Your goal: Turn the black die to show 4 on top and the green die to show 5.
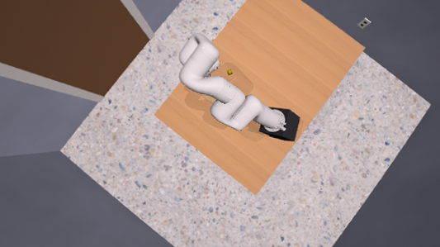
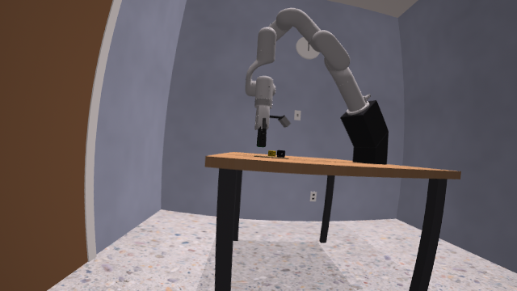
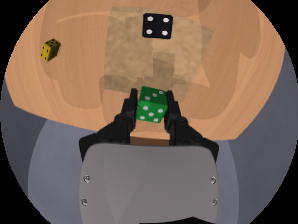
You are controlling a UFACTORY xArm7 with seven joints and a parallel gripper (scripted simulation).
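Now: the tan mat 6 cm below my hand and 4 cm behind it. Round my hand: yellow die: 19 cm to the right, 7 cm behind, 5 cm below; then black die: 9 cm behind, 4 cm below, 1 cm to the right; then green die: 1 cm below.
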